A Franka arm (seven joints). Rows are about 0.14 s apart.
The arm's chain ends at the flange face. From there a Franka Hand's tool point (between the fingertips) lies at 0.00 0.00 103.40 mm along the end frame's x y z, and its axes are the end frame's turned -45 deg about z.
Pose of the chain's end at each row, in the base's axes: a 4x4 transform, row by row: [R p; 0 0 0 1], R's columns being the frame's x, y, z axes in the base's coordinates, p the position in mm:
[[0.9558 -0.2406 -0.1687 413.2], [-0.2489 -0.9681 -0.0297 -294.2], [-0.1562 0.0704 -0.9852 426.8], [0 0 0 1]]
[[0.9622 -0.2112 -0.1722 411.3], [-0.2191 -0.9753 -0.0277 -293.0], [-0.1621 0.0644 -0.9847 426.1], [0 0 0 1]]
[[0.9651 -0.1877 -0.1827 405.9], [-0.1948 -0.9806 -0.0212 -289.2], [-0.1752 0.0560 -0.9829 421.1], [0 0 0 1]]
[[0.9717 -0.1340 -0.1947 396.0], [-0.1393 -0.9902 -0.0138 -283.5], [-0.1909 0.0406 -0.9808 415.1], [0 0 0 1]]
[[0.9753 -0.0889 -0.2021 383.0], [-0.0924 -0.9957 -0.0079 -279.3], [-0.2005 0.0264 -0.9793 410.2], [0 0 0 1]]
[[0.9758 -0.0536 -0.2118 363.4], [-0.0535 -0.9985 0.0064 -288.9], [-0.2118 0.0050 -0.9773 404.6], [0 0 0 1]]
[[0.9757 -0.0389 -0.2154 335.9], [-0.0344 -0.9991 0.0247 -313.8], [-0.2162 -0.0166 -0.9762 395.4], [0 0 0 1]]
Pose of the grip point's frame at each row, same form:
[[0.8460 0.5057 -0.1687 395.8], [0.5086 -0.8605 -0.0297 -297.3], [-0.1602 -0.0607 -0.9852 324.9], [0 0 0 1]]
[[0.8297 0.5310 -0.1722 393.5], [0.5347 -0.8446 -0.0277 -295.9], [-0.1602 -0.0691 -0.9847 324.3], [0 0 0 1]]
[[0.8152 0.5497 -0.1827 387.0], [0.5556 -0.8311 -0.0212 -291.4], [-0.1635 -0.0843 -0.9829 319.5], [0 0 0 1]]
[[0.7818 0.5923 -0.1947 375.9], [0.6017 -0.7987 -0.0138 -284.9], [-0.1637 -0.1063 -0.9808 313.7], [0 0 0 1]]
[[0.7525 0.6268 -0.2021 362.1], [0.6387 -0.7694 -0.0079 -280.1], [-0.1604 -0.1231 -0.9793 308.9], [0 0 0 1]]
[[0.7279 0.6521 -0.2118 341.5], [0.6682 -0.7439 0.0064 -288.2], [-0.1533 -0.1462 -0.9773 303.5], [0 0 0 1]]
[[0.7174 0.6624 -0.2154 313.6], [0.6821 -0.7308 0.0247 -311.2], [-0.1411 -0.1646 -0.9762 294.5], [0 0 0 1]]

